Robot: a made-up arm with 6 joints. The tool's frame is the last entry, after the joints.
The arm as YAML. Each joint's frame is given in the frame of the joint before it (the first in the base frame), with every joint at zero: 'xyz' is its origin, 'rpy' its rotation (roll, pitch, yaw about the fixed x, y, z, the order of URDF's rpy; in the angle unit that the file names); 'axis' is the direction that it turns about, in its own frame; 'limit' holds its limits. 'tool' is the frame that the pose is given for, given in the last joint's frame.
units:
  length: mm
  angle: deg
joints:
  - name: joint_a
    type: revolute
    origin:
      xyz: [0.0, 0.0, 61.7]
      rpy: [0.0, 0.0, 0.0]
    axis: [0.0, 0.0, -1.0]
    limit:
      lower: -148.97
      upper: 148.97
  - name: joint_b
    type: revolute
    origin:
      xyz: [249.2, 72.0, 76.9]
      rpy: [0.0, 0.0, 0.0]
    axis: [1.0, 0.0, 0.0]
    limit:
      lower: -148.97
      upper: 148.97
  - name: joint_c
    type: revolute
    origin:
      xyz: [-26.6, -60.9, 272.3]
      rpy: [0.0, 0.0, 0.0]
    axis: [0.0, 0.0, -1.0]
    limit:
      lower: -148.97
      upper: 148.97
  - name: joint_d
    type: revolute
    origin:
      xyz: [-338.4, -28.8, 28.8]
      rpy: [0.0, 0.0, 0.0]
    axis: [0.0, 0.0, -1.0]
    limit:
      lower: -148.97
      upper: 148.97
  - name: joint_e
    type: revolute
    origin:
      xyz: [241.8, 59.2, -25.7]
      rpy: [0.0, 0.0, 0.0]
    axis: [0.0, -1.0, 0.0]
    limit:
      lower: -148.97
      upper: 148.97
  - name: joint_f
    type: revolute
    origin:
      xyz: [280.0, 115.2, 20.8]
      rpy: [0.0, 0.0, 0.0]
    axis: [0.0, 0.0, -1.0]
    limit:
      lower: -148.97
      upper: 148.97
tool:
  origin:
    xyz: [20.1, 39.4, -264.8]
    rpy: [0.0, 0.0, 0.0]
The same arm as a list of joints. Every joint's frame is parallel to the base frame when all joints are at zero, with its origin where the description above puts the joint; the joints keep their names.
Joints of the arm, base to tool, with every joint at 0 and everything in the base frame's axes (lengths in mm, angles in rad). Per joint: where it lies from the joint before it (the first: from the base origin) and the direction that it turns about. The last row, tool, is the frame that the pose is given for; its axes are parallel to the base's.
joint_a: offset 0 0 61.7 axis 0 0 -1
joint_b: offset 249.2 72 76.9 axis 1 0 0
joint_c: offset -26.6 -60.9 272.3 axis 0 0 -1
joint_d: offset -338.4 -28.8 28.8 axis 0 0 -1
joint_e: offset 241.8 59.2 -25.7 axis 0 -1 0
joint_f: offset 280 115.2 20.8 axis 0 0 -1
tool: offset 20.1 39.4 -264.8
Joint limits (rad, base to tool): -2.6..2.6 -2.6..2.6 -2.6..2.6 -2.6..2.6 -2.6..2.6 -2.6..2.6

